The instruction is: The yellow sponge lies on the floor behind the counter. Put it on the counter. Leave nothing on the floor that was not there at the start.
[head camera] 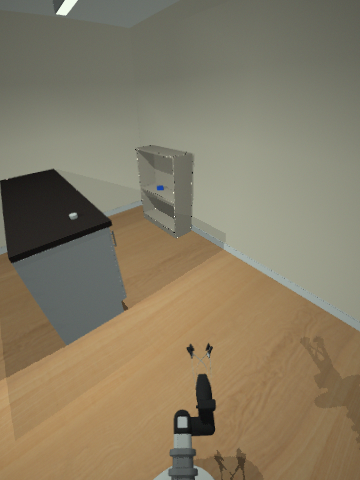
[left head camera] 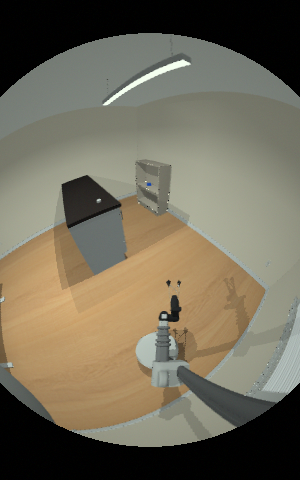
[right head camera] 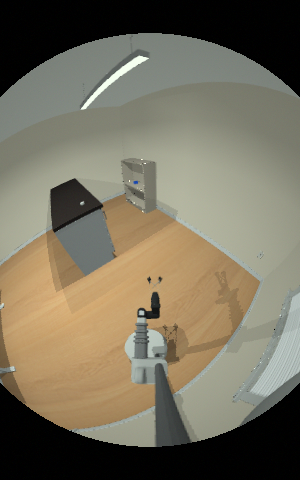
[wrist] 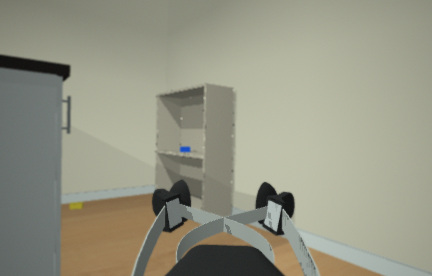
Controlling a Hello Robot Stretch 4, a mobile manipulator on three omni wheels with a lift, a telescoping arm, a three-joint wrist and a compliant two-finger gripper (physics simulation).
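Frame: origin at the robot's base, x right, y ahead, z up, level; centimetres.
Seen in the pictures: gripper, between the fingertips: [head camera: 199,343] [left head camera: 173,279] [right head camera: 154,276] [wrist: 222,197].
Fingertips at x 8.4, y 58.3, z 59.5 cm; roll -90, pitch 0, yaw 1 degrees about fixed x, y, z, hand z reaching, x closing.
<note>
Offsets run from my fingertips to a thing's top centre. "spot": to the spot under its first point.
The yellow sponge [wrist: 76,205] lies on the floor near the far wall's skirting, just right of the counter's edge in the wrist view. It does not show in the head views. The counter [head camera: 75,285] [left head camera: 97,245] [right head camera: 86,245] [wrist: 30,170] has a grey body and a black top, and stands to the left. My gripper [head camera: 200,350] [left head camera: 173,283] [right head camera: 154,280] [wrist: 222,197] is open and empty, held above the floor to the right of the counter's near end, well away from the sponge.
A small white round object @(dx -81.4, dy +73.0, dz +31.1 cm) [head camera: 73,216] [left head camera: 98,201] [right head camera: 82,203] sits on the counter top. A shelf unit @(spot: dx -3.5, dy +187.1, dz -4.1 cm) [head camera: 183,195] [left head camera: 164,190] [right head camera: 149,187] [wrist: 219,145] with a blue block [head camera: 160,188] [wrist: 185,149] stands by the right wall. A door handle @(spot: dx -55.4, dy +71.0, dz +11.5 cm) [wrist: 69,115] sticks out from the counter's back side.
</note>
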